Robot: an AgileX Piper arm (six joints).
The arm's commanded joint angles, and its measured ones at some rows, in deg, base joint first. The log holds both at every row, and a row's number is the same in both.
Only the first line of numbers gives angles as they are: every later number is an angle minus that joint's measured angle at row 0.
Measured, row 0:
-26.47 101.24 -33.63 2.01 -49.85 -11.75
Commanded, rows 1 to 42:
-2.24 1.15 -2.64 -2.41 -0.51 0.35
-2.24 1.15 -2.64 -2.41 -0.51 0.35
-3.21 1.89 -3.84 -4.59 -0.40 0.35
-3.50 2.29 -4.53 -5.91 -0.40 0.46
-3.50 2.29 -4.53 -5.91 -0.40 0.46
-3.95 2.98 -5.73 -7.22 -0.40 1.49
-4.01 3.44 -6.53 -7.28 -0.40 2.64
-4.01 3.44 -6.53 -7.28 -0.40 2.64
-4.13 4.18 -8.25 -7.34 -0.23 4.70
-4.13 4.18 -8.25 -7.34 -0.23 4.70
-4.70 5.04 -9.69 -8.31 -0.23 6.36
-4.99 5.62 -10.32 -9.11 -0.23 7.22
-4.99 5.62 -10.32 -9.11 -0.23 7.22
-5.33 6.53 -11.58 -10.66 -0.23 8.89
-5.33 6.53 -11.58 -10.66 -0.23 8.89
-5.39 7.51 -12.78 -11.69 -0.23 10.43
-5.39 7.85 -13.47 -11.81 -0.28 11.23
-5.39 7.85 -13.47 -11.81 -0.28 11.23
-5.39 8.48 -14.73 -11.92 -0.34 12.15
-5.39 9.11 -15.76 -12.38 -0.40 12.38
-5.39 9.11 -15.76 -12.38 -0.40 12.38
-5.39 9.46 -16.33 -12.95 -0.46 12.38
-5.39 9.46 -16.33 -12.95 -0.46 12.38
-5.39 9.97 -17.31 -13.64 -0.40 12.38
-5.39 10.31 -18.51 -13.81 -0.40 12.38
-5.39 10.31 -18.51 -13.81 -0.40 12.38
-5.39 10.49 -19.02 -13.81 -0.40 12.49
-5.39 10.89 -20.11 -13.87 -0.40 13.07
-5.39 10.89 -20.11 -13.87 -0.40 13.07
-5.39 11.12 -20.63 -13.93 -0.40 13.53
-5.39 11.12 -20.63 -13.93 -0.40 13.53
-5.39 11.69 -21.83 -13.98 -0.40 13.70
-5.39 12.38 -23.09 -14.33 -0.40 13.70
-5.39 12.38 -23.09 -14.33 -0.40 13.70
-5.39 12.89 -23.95 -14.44 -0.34 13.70
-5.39 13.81 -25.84 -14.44 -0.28 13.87
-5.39 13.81 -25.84 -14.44 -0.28 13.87
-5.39 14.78 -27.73 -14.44 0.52 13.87
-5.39 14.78 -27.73 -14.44 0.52 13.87
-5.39 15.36 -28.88 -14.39 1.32 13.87
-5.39 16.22 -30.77 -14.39 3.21 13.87
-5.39 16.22 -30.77 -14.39 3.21 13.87
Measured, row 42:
-8.31 15.01 -25.90 -2.81 4.19 14.10
